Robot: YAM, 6 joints.
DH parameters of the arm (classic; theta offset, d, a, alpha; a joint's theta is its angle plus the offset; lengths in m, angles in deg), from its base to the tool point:
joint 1: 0 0.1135 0.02 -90
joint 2: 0 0 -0.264 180
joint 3: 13.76 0 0.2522 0
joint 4: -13.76 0 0.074 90
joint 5: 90 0 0 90
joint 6: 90 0.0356 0 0
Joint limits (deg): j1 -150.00..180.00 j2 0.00..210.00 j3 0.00..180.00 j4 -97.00..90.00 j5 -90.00..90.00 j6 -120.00..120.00
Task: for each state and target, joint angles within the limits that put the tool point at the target. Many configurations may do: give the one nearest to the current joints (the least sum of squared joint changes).
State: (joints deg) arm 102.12 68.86 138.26 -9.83 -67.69 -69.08
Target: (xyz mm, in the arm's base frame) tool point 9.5 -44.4 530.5
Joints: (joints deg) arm 138.53 32.96 92.32 -40.13 -49.27 -69.08
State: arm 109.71 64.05 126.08 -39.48 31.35 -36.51
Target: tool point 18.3 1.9 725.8
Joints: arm 112.17 79.63 157.59 -4.58 29.75 -36.51
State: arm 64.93 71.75 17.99 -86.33 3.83 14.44
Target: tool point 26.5 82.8 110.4
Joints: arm 72.54 80.99 22.01 -70.30 0.70 14.44
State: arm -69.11 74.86 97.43 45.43 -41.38 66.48
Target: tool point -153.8 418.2 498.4
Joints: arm -67.27 29.97 140.85 43.08 -33.63 66.48
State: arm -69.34 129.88 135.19 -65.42 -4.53 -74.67
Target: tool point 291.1 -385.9 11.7
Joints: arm -53.38 158.15 123.02 -63.56 -5.49 -74.67
